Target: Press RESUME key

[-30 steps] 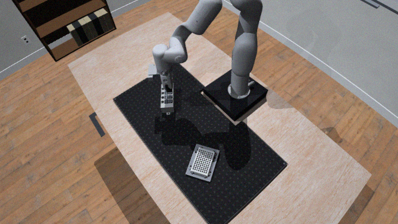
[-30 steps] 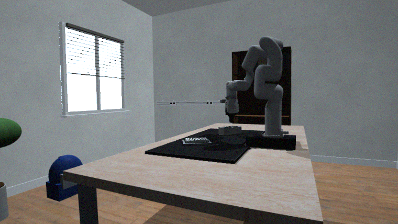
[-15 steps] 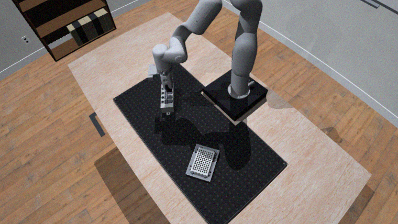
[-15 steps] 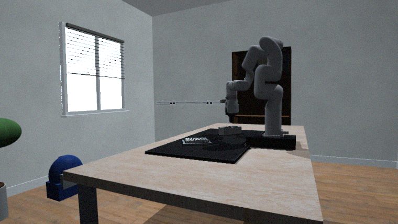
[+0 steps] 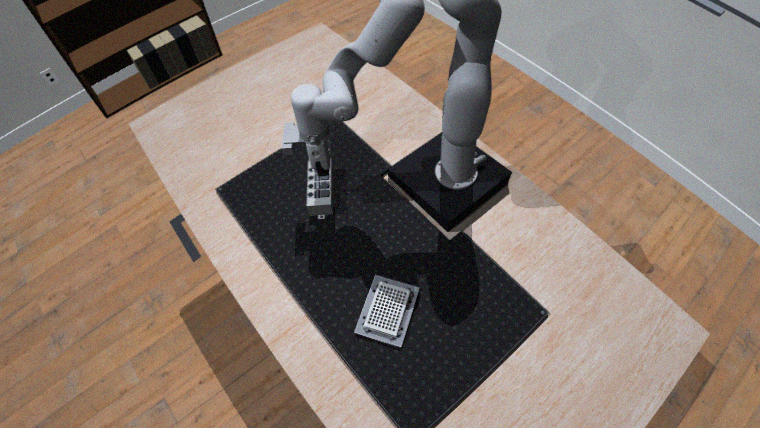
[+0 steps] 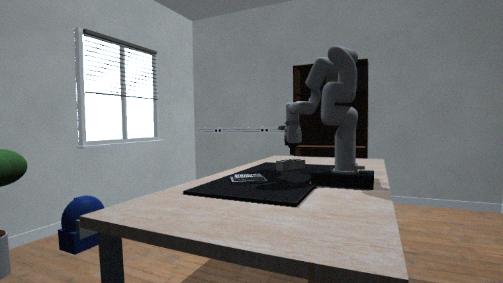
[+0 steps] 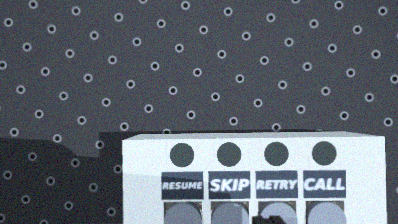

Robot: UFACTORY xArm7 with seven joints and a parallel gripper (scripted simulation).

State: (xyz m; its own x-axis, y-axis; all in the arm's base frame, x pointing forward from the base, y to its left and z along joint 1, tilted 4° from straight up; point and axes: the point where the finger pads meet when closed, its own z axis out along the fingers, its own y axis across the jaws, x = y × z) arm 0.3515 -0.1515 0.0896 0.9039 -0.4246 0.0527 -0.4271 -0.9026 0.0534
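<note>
My hand is 70 mm above the operator panel.
</note>
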